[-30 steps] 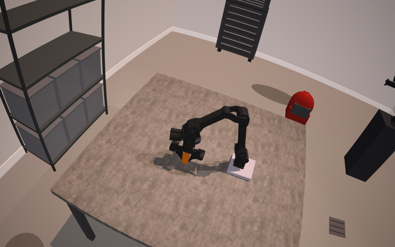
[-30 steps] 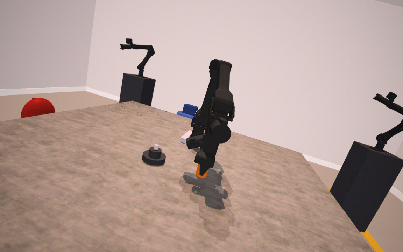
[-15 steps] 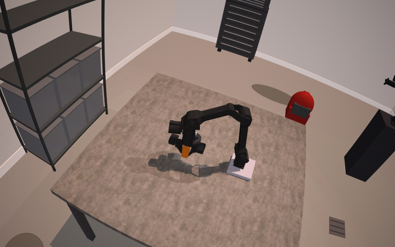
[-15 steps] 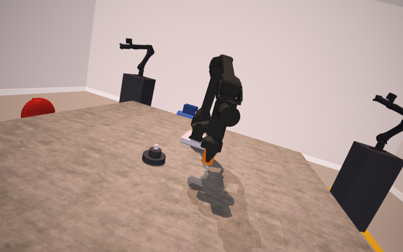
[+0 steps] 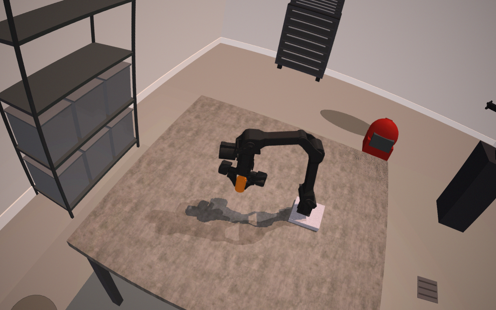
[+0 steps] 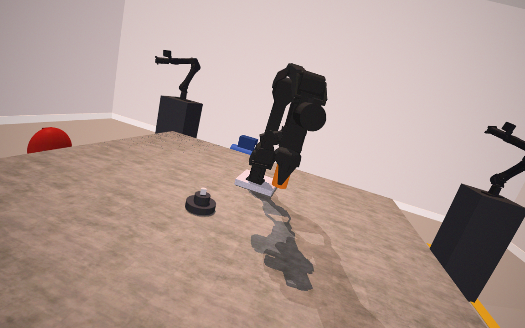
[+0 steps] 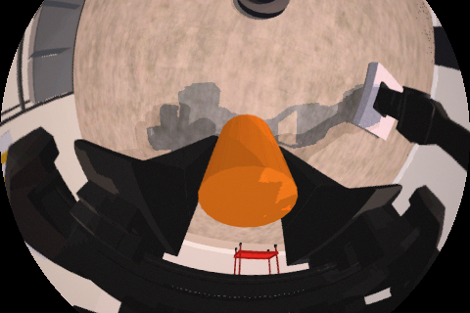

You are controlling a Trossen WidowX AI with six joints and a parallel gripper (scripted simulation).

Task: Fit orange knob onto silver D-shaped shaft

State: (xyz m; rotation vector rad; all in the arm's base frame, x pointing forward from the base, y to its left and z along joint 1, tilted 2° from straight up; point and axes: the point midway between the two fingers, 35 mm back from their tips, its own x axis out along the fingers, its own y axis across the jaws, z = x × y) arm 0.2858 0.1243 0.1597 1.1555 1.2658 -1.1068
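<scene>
Right now the orange knob is 30 mm above my gripper tip. The rest, counted from my gripper tip: round pedestal (200 mm to the right, 110 mm below, 20 mm ahead).
</scene>
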